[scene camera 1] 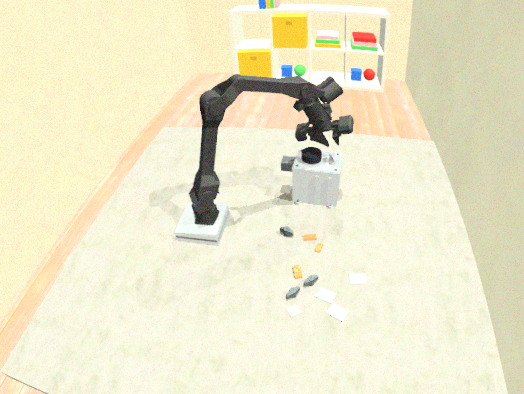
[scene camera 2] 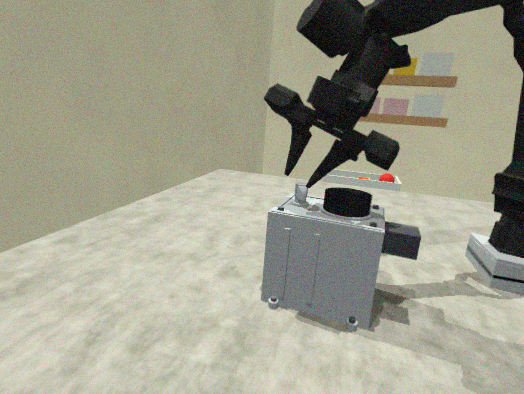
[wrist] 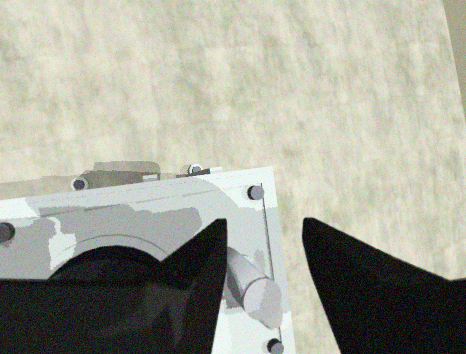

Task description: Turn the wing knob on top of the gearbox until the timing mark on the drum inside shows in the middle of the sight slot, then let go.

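Where they show: gripper, fingertip midpoint: (scene camera 1: 333, 145) (scene camera 2: 296, 181) (wrist: 264, 228); arm's base, origin of the base link: (scene camera 1: 207, 217) (scene camera 2: 513, 250).
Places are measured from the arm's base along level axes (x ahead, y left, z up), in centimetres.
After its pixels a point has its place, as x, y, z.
Observation:
The pale grey gearbox (scene camera 1: 316, 185) @(31.4, 16.4, 3.5) (scene camera 2: 320, 265) @(30.9, 28.8, 2.7) stands upright on the table. The small light grey wing knob (scene camera 1: 331, 159) @(35.5, 21.2, 10.7) (scene camera 2: 301, 193) @(35.2, 24.8, 11.0) (wrist: 263, 301) @(35.7, 22.6, 12.0) stands up from its top, beside a wide black round cap (scene camera 1: 311, 155) @(29.1, 20.9, 11.7) (scene camera 2: 347, 201) @(28.7, 26.1, 11.2) (wrist: 112, 265) @(29.7, 25.7, 11.6). My gripper (scene camera 1: 333, 144) @(35.8, 26.1, 13.0) (scene camera 2: 297, 180) @(35.8, 26.1, 13.0) (wrist: 264, 228) @(35.8, 26.1, 13.0) is partly open and empty, tilted, with its fingertips just above the knob. In the wrist view the knob shows between the fingers, close to the left finger, which hides part of its side. The sight slot and timing mark cannot be made out in these views.
A dark block (scene camera 1: 287, 163) @(21.3, 21.0, 7.7) (scene camera 2: 401, 241) @(21.4, 25.3, 6.7) juts from the gearbox's side near the arm. Orange pieces (scene camera 1: 310, 237) @(31.7, 0.9, -4.1), dark grey pieces (scene camera 1: 286, 231) @(24.5, 0.5, -2.3) and white squares (scene camera 1: 358, 278) @(47.2, -12.3, -4.6) lie on the table (scene camera 1: 200, 310) @(7.5, -29.9, -4.8). A tray with a red ball (scene camera 2: 386, 178) shows behind the gearbox.

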